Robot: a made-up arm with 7 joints. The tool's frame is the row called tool. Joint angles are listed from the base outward.
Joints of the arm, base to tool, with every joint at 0 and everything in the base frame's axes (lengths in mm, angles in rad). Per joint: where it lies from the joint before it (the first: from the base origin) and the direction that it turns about. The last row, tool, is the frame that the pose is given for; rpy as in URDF.
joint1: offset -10 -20 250 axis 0 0.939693 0.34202
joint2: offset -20 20 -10 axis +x
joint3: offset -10 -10 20 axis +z
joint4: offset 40 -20 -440 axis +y
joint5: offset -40 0 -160 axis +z
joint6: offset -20 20 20 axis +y
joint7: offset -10 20 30 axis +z
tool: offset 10 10 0 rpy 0 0 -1.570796
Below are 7 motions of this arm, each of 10 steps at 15 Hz.
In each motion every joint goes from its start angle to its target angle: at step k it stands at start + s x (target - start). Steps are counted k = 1, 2, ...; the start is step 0. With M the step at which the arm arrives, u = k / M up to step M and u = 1 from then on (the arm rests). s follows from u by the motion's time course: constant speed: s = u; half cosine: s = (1 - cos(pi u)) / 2; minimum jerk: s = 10 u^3 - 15 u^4 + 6 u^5.
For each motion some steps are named. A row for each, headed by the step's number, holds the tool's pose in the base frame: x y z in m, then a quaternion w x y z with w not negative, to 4 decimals.
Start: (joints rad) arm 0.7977 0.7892 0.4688 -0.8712 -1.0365 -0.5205 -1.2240
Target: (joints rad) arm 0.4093 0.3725 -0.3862 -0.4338 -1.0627 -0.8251 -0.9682
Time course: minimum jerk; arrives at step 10
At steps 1, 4, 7, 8, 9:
1: -0.2963 0.3732 0.0109 0.4110 -0.0944 -0.3021 0.8549
4: -0.2786 0.3224 -0.0827 0.3856 -0.1390 -0.1283 0.9031
7: -0.2166 0.2172 -0.2064 0.3766 -0.1737 0.1659 0.8947
8: -0.2004 0.1943 -0.2253 0.3815 -0.1722 0.2212 0.8808
9: -0.1925 0.1835 -0.2334 0.3847 -0.1704 0.2463 0.8731

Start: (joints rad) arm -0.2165 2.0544 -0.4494 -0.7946 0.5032 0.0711 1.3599
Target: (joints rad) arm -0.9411 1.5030 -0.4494 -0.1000 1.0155 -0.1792 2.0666
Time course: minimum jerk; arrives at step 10
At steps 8, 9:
8: 0.1249 0.5386 0.2203 0.4641 0.3420 -0.7317 0.3638
9: 0.1404 0.5323 0.2115 0.4442 0.3101 -0.7449 0.3895

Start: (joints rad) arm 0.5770 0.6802 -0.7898 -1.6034 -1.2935 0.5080 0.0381
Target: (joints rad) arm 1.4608 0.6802 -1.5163 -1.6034 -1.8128 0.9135 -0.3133
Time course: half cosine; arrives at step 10
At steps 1, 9, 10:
1: -0.1977 0.1506 -0.1222 0.1560 -0.3566 -0.0613 0.9191
9: -0.4758 -0.0330 0.2373 0.3643 -0.1056 0.1112 0.9186
10: -0.4765 -0.0375 0.2502 0.3649 -0.1032 0.1179 0.9178

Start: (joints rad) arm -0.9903 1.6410 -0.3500 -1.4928 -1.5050 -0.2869 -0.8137
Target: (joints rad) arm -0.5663 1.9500 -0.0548 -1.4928 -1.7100 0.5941 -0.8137
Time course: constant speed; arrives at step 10
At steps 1, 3, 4, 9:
1: 0.1969 0.3771 0.3842 0.5492 -0.3377 -0.7554 0.1169
3: 0.1752 0.3847 0.3878 0.4845 -0.3134 -0.8120 0.0877
4: 0.1653 0.3875 0.3909 0.4525 -0.3005 -0.8368 0.0681
9: 0.1265 0.3915 0.4200 0.3011 -0.2421 -0.9194 -0.0741

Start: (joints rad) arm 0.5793 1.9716 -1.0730 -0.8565 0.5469 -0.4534 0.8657
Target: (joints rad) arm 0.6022 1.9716 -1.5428 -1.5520 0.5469 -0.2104 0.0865
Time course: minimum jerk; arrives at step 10
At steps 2, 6, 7, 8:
2: -0.0362 0.5532 0.4084 0.5398 0.2436 0.2317 -0.7718
6: -0.0776 0.5411 0.3470 0.4182 -0.0421 0.2297 -0.8778
7: -0.0919 0.5324 0.3360 0.3855 -0.1094 0.2097 -0.8919
8: -0.1020 0.5253 0.3297 0.3631 -0.1534 0.1918 -0.8988

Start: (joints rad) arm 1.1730 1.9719 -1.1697 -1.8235 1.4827 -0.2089 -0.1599
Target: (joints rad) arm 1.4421 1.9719 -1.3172 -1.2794 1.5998 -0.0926 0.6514
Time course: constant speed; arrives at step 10
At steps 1, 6, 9, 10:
1: -0.1706 0.4799 0.3719 0.6795 -0.1653 0.2583 -0.6665
6: -0.1630 0.4932 0.4309 0.7318 -0.0884 0.4637 -0.4915
9: -0.1485 0.4968 0.4643 0.7267 -0.0068 0.5638 -0.3925
10: -0.1422 0.4973 0.4745 0.7197 0.0252 0.5919 -0.3621

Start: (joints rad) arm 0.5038 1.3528 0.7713 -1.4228 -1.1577 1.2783 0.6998
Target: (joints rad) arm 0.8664 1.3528 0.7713 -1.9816 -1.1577 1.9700 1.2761
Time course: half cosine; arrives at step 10
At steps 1, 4, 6, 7, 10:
1: -0.0093 0.4445 0.2245 0.2813 0.8052 0.5178 -0.0658
4: -0.0204 0.4227 0.2262 0.2657 0.8663 0.4228 0.0144
6: -0.0324 0.4001 0.2276 0.2539 0.9099 0.3171 0.0838
7: -0.0382 0.3895 0.2284 0.2503 0.9238 0.2667 0.1131
10: -0.0473 0.3734 0.2301 0.2473 0.9372 0.1909 0.1549

